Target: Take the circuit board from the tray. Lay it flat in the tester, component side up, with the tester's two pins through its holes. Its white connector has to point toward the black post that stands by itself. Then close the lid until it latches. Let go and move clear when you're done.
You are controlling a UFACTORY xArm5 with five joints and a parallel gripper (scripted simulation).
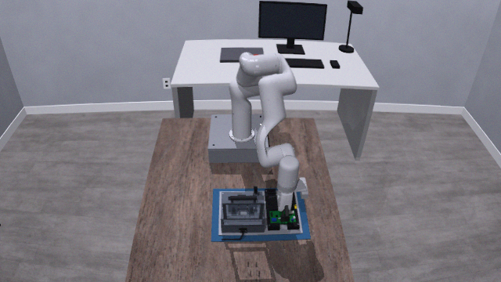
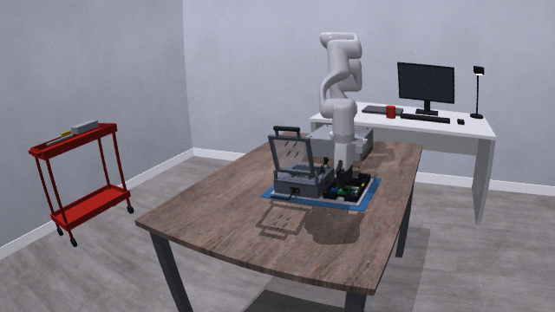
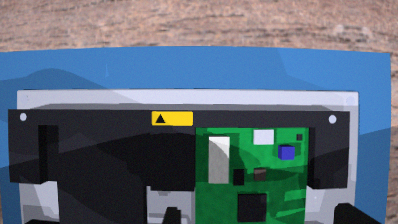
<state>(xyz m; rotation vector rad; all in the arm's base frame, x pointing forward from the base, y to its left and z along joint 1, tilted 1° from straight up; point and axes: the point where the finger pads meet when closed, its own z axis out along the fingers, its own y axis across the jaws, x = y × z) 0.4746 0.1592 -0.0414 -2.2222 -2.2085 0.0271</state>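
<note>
My hand is 4 cm above the green circuit board. From my hand the other things lie so: clear lid 8 cm ahead, 17 cm to the right, 13 cm above; then grey tester 1 cm behind, 13 cm to the right, 6 cm above.
</note>
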